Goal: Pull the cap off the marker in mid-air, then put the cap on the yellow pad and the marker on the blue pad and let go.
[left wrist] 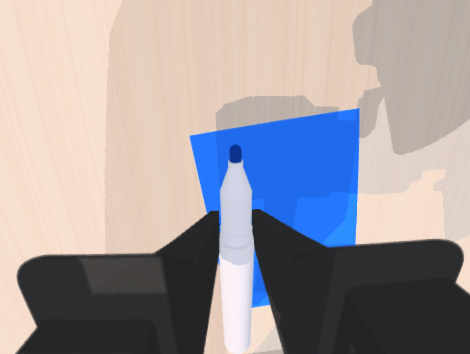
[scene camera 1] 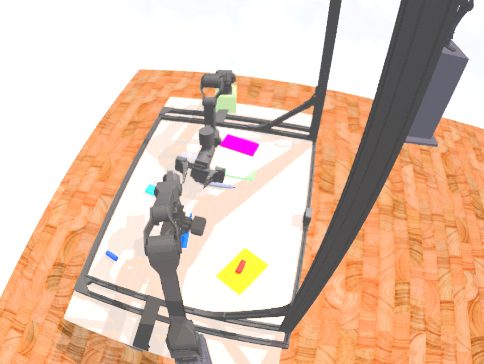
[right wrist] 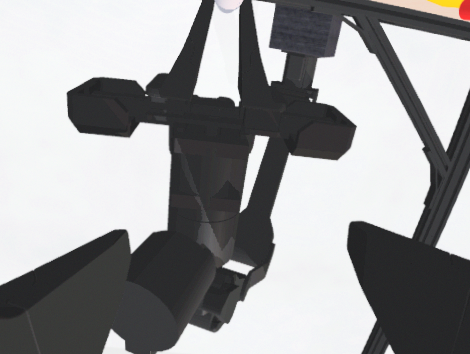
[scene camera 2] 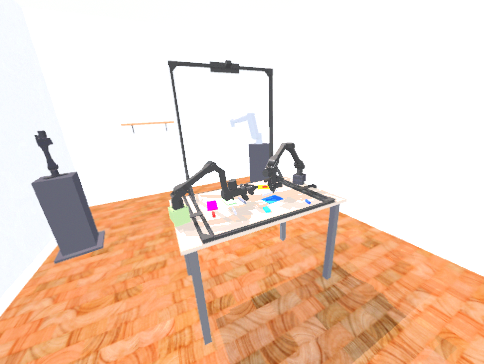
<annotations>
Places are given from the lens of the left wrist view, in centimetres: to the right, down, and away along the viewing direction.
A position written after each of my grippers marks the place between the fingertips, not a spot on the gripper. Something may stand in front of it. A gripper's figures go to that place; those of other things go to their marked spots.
my left gripper [left wrist: 235, 218]: 0, 2, 11
blue pad [left wrist: 303, 171]: 4, 0, 14
</annotations>
